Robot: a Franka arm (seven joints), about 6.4 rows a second.
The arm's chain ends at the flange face. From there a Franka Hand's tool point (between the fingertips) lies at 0.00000 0.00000 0.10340 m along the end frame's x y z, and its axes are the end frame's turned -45 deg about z.
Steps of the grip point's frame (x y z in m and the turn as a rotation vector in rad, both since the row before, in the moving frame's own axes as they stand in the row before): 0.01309 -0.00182 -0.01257 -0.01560 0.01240 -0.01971; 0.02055 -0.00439 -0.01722 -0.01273 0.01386 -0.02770; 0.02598 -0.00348 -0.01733 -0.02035 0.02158 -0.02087; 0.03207 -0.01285 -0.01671 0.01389 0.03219 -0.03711; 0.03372 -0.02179 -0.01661 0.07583 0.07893 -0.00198
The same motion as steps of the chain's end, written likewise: 0.00592 -0.01076 -0.01255 -0.00226 0.01980 -0.01971; 0.00948 -0.01753 -0.01720 0.00080 0.01880 -0.02770; 0.01285 -0.02071 -0.01728 0.00087 0.02965 -0.02087; 0.01232 -0.02837 -0.01665 0.03258 0.01294 -0.03711; 0.00822 -0.02796 -0.01599 0.10943 0.00219 -0.00198
